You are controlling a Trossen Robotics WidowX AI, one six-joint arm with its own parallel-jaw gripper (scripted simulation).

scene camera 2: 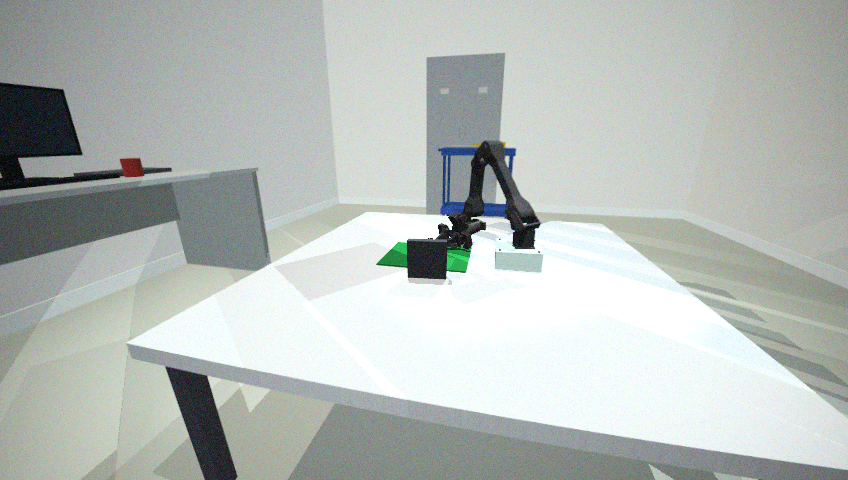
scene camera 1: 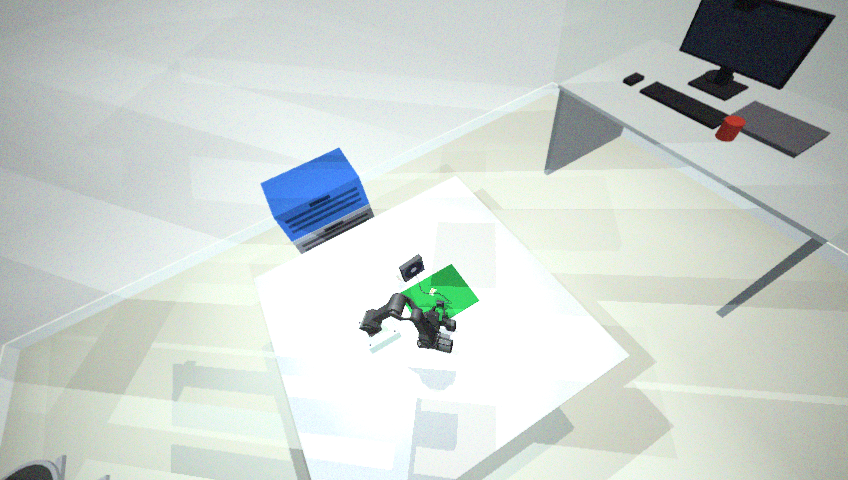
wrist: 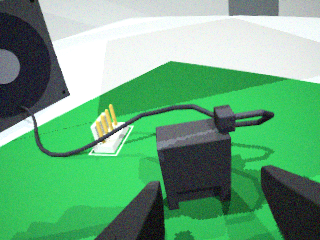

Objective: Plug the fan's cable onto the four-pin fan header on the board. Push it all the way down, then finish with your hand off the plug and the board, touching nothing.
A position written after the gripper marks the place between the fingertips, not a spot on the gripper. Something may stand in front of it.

In view: the gripper (scene camera 2: 436,243), a black fan (scene camera 2: 426,258) and a green board (scene camera 1: 447,282).
The gripper also shows in the wrist view (wrist: 211,183). The green board shows as well in scene camera 2 (scene camera 2: 457,257) and in the wrist view (wrist: 82,189).
